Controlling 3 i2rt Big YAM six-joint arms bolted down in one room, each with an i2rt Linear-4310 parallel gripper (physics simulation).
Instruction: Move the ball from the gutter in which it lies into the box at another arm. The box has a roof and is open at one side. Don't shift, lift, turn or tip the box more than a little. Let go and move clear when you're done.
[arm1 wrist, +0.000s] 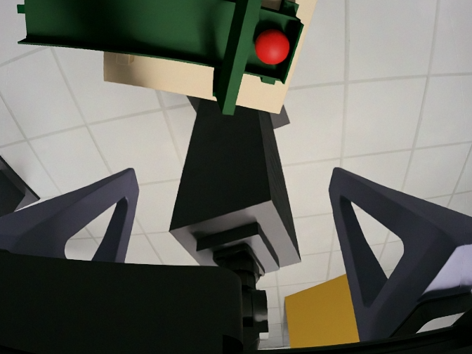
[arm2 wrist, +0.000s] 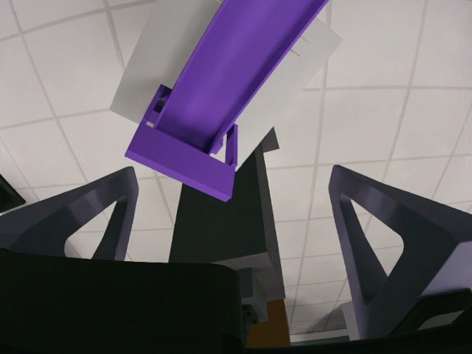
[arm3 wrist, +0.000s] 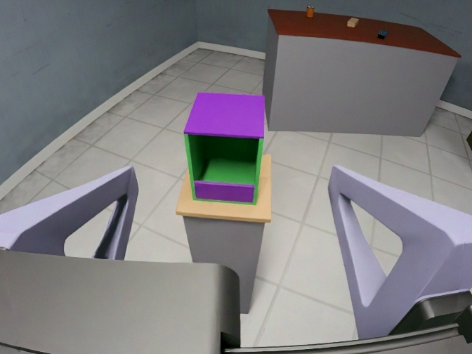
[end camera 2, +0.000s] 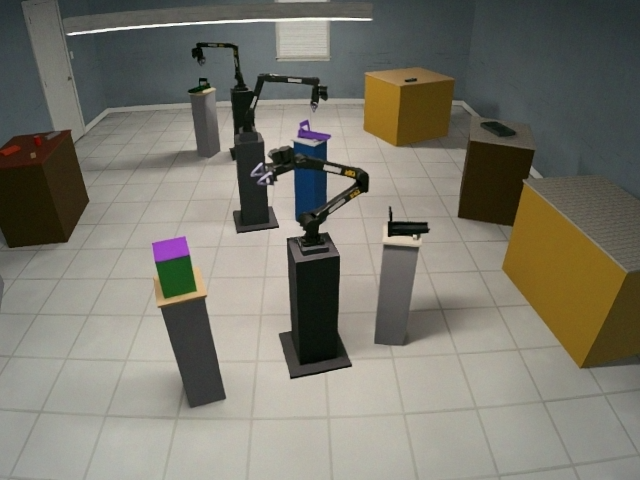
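A red ball (arm1 wrist: 272, 46) lies at the closed right end of a green gutter (arm1 wrist: 125, 30), beside its crossing bar, on a beige-topped stand. My arm1 gripper (arm1 wrist: 233, 172) is open and empty, apart from the gutter. A purple gutter (arm2 wrist: 225, 75) (end camera 2: 315, 135) lies on a white-topped stand; no ball shows in its visible part. My arm2 gripper (arm2 wrist: 233, 170) is open and empty. The box (arm3 wrist: 225, 115) (end camera 2: 173, 263), green with a purple roof, stands upright on a wood-topped stand. Its open side, with a low purple sill, faces my arm3 gripper (arm3 wrist: 233, 172), which is open and empty.
In the end camera 2 view, a black gutter (end camera 2: 408, 228) lies on a stand right of the nearest arm's pedestal (end camera 2: 313, 304). A middle arm (end camera 2: 286, 79) and a far arm (end camera 2: 217, 45) stand behind. Yellow blocks (end camera 2: 423, 111) (end camera 2: 568, 273) and a brown cabinet (end camera 2: 491, 175) stand right.
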